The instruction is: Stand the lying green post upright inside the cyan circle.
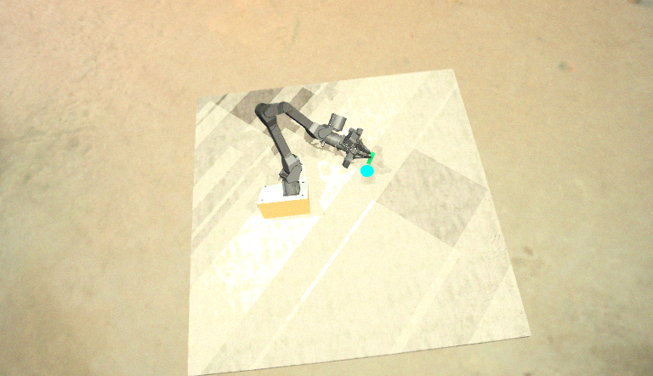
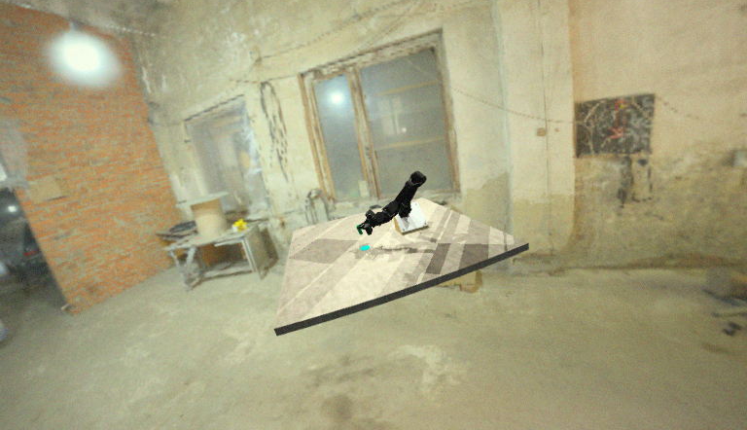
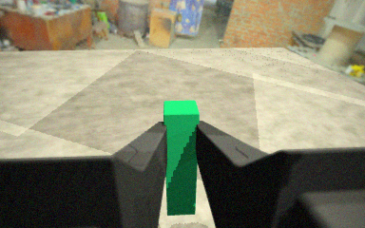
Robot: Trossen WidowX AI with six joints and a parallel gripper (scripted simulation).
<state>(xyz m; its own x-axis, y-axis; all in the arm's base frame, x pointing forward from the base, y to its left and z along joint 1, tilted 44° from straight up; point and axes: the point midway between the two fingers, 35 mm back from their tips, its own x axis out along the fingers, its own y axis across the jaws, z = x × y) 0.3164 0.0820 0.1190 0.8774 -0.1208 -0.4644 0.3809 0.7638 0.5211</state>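
My gripper tip is 150 mm above the cyan circle, 10 mm to the right of it and 10 mm past it. From my gripper tip the other things lie so: green post: 20 mm below.
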